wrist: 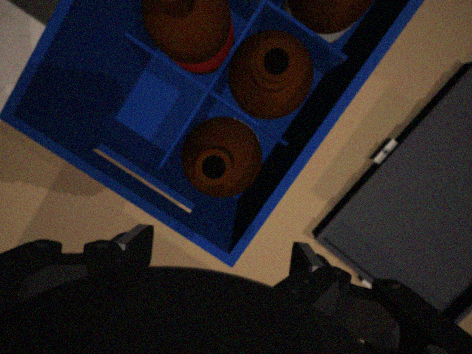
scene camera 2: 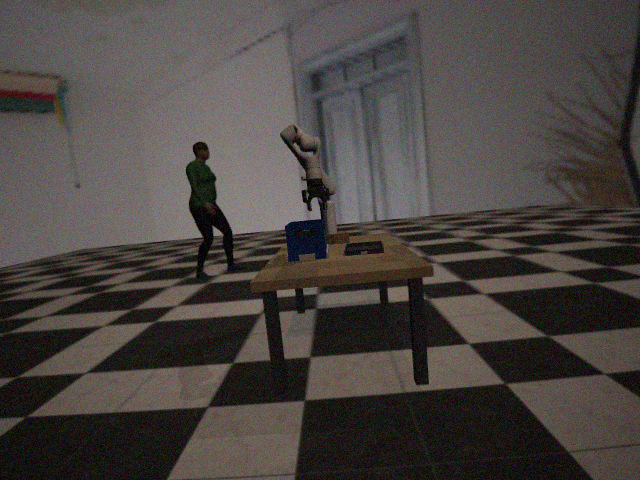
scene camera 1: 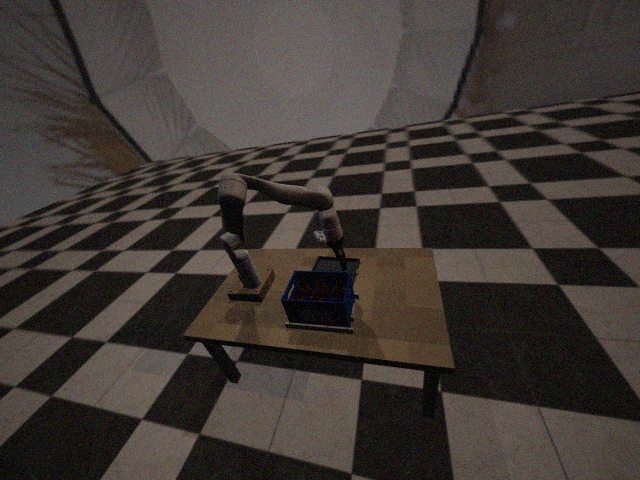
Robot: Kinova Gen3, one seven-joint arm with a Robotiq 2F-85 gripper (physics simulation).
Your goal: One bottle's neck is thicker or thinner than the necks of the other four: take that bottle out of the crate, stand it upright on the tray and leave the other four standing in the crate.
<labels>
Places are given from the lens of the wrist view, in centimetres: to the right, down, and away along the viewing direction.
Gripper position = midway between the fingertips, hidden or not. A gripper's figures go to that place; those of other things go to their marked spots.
gripper [wrist: 221,252]: -1, 4, 17
dark tray [wrist: 399,221]: 19, 5, 39
</labels>
